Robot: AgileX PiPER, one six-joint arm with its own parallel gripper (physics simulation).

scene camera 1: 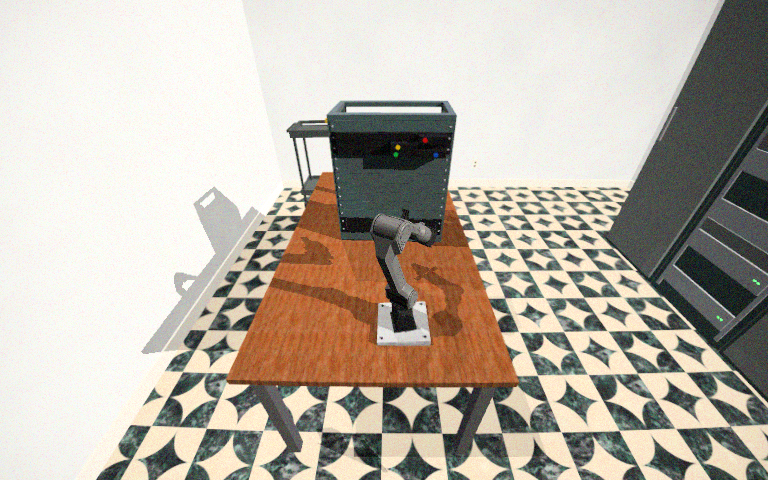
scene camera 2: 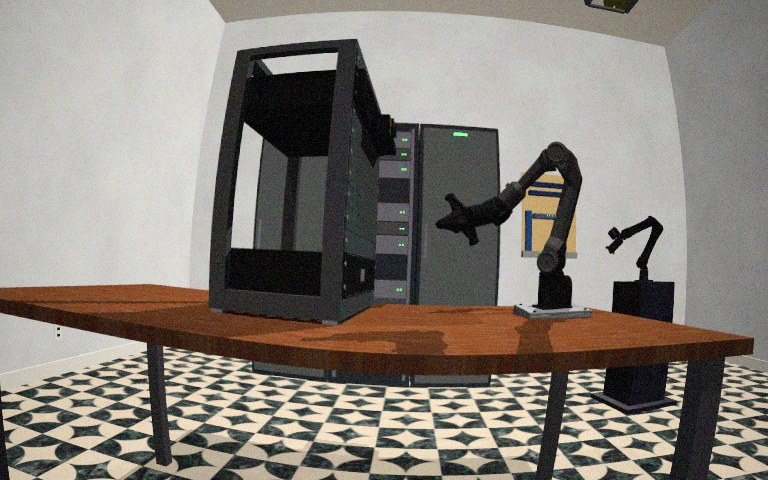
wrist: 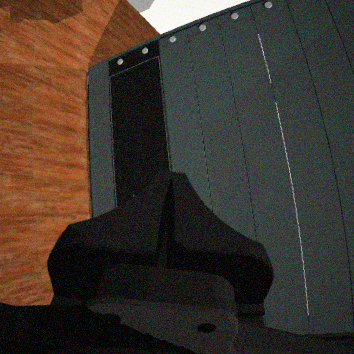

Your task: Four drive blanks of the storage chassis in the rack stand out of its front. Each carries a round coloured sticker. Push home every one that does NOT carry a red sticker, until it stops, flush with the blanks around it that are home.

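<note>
The storage chassis is a dark band high in the rack. Four stickered blanks stand out of its front: a yellow sticker, a green sticker just below it, a red sticker up to the right and a blue sticker lower right. In scene camera 2 the blanks stick out from the front, seen from the side. My gripper is shut and empty. It hangs in front of the rack's lower part, well below the chassis and apart from the rack. The stickers do not show in the wrist view.
The rack stands on the wooden table, which also bears the arm's base plate. A dark blank unit sits low in the rack. A cart stands behind left. Tall cabinets stand to the right.
</note>
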